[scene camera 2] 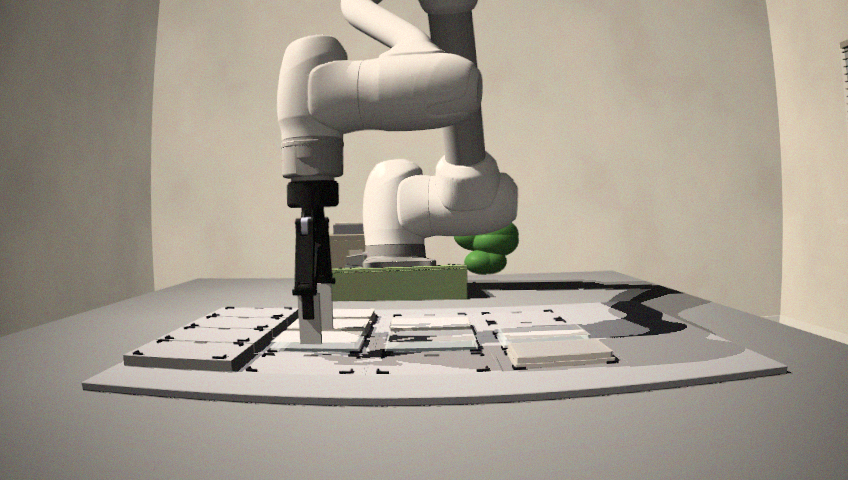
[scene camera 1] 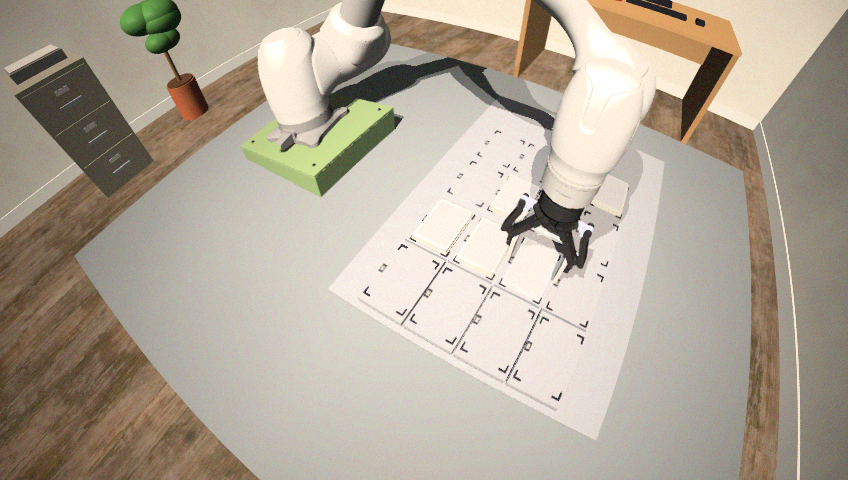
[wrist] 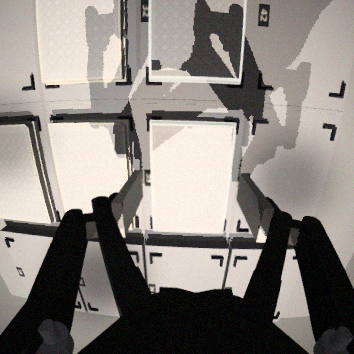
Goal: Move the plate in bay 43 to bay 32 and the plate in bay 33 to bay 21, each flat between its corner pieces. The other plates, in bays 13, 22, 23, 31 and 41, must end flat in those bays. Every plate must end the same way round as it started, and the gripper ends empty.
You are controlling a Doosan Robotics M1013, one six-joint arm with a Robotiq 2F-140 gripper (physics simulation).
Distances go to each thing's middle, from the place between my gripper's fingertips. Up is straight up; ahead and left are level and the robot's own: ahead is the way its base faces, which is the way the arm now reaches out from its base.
I see my gripper 20 mm above the bay 33 (wrist: 175,111). Also, from my hand: raised block (scene camera 1: 546,370) (80 mm ahead, 180 mm to the right, 10 mm below); then bay 43 (scene camera 1: 574,301) (110 mm ahead, 20 mm to the right, 20 mm below); then bay 42 (scene camera 2: 463,363) (140 mm ahead, 140 mm to the left, 20 mm below).
